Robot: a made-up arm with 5 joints.
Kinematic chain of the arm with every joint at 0, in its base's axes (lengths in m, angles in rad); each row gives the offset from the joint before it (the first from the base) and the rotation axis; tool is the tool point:
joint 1: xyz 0 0 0.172 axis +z
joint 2: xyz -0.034 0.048 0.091 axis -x
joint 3: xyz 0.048 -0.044 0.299 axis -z
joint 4: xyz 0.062 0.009 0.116 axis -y
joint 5: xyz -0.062 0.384 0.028 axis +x
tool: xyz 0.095 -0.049 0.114
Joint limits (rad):
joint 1: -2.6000..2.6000
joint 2: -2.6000..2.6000
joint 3: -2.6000..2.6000
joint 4: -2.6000..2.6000
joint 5: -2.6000..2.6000
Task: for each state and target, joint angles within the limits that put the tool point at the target. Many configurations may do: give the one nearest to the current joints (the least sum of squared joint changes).
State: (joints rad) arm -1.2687 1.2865 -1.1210 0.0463 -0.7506
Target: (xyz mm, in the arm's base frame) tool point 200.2 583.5 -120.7
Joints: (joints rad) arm -0.8600 1.7868 -1.0300 -0.0524 -0.8058
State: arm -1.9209 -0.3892 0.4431 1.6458 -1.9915
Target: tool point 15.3 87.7 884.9
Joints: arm -1.8918 -0.9152 -0.1735 1.8480 -1.6323
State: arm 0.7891 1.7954 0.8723 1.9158 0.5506
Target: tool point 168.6 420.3 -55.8
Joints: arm 0.2128 1.9965 1.0651 1.7253 0.3704
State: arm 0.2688 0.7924 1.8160 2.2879 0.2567
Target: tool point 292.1 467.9 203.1
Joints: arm 0.0981 1.4568 1.3690 2.0415 -0.0139
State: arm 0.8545 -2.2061 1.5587 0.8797 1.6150
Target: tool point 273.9 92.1 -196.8
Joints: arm 0.6986 -2.3119 1.8288 1.1239 1.8302
